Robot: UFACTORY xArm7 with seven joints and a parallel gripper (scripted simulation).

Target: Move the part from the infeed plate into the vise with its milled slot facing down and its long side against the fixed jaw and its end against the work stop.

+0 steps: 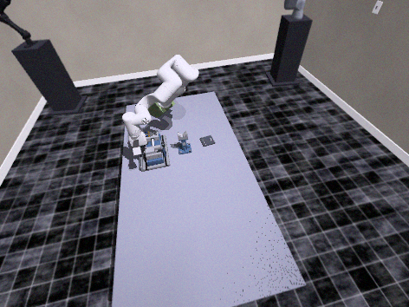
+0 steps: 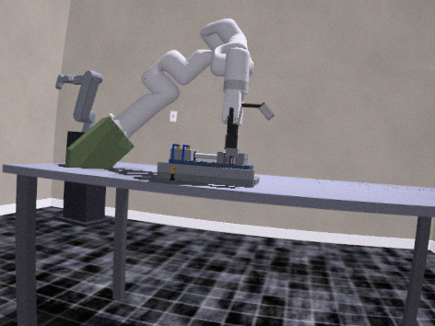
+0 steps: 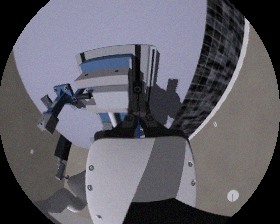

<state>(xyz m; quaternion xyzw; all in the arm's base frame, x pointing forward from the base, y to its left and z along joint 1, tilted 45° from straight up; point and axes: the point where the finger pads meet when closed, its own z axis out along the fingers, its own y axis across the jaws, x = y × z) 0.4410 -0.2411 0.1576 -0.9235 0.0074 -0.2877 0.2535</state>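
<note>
Now: the part 5 cm to the left of my hand, 4 cm below it and 1 cm behind it. From my hand the other things lie so: air cylinder (17 cm behind, 5 cm below, 4 cm to the left); blue vise bed (9 cm below, 8 cm behind, 5 cm to the left).
</note>
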